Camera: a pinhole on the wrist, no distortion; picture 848 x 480 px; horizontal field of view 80.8 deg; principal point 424.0 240.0 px. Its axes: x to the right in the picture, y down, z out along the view. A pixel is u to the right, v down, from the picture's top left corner.
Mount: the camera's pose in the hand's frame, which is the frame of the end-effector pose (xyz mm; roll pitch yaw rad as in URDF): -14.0 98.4 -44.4 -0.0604 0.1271 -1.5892
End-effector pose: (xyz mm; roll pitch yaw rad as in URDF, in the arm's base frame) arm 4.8 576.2 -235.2 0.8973 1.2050 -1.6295
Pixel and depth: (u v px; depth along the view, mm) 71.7 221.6 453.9
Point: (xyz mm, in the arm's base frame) -150.9 61.7 -36.5
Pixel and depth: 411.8 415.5 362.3
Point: -214.2 317.7 -275.5
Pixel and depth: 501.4 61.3 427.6
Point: -313.3 439.7 -22.2
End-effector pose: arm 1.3 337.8 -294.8 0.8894 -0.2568 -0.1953
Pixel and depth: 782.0 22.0 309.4
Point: -190.0 81.3 -302.1
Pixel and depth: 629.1 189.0 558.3
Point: -173.6 -138.3 -162.0
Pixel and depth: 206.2 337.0 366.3
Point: -39.3 215.8 87.1
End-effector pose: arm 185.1 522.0 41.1 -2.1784 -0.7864 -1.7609
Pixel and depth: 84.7 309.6 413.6
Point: 247.9 102.1 -255.7
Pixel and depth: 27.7 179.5 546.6
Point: 287.5 30.2 -478.9
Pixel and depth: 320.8 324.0 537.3
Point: 439.3 107.6 -162.2
